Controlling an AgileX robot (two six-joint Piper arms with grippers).
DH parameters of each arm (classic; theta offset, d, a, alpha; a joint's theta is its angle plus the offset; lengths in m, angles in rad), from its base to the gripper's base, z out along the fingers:
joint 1: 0 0.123 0 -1.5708
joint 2: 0.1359 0 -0.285 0
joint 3: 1.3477 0 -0.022 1.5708
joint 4: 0 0.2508 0 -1.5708
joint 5: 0 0 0.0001 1.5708
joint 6: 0 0.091 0 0
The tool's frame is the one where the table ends.
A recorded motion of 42 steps. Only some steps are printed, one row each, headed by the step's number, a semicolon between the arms.
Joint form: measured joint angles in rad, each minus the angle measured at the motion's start. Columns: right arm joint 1, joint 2, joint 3, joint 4, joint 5, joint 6; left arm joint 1, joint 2, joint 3, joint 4, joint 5, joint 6.
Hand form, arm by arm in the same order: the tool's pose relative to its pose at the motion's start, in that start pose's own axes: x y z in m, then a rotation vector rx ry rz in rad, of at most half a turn. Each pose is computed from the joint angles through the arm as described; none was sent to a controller.
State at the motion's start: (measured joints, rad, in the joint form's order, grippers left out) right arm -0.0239 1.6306 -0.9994 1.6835 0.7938 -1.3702; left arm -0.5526 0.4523 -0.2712 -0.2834 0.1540 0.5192
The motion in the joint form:
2: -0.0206 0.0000 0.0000 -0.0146 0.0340 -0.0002; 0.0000 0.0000 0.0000 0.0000 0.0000 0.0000
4: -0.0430 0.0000 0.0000 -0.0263 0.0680 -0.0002; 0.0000 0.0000 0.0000 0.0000 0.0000 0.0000
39: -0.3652 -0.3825 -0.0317 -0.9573 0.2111 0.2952; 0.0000 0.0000 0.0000 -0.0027 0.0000 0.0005
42: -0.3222 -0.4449 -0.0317 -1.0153 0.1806 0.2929; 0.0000 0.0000 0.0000 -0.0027 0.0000 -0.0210
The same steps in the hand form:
2: -0.0010 -0.0024 -0.0042 -0.0158 0.0048 -0.0043; 0.0000 0.0000 0.0000 0.0000 0.0000 0.0000
4: -0.0022 -0.0051 -0.0088 -0.0307 0.0067 -0.0056; 0.0000 0.0000 0.0000 0.0000 0.0000 0.0000
39: -0.0131 0.0153 -0.1542 0.4222 0.3371 -0.4204; 0.0000 0.0000 0.0000 0.0004 -0.0002 -0.0022
42: -0.0136 0.0342 -0.1577 0.4531 0.3353 -0.5274; 0.0000 0.0000 0.0000 0.0004 -0.0002 -0.0237

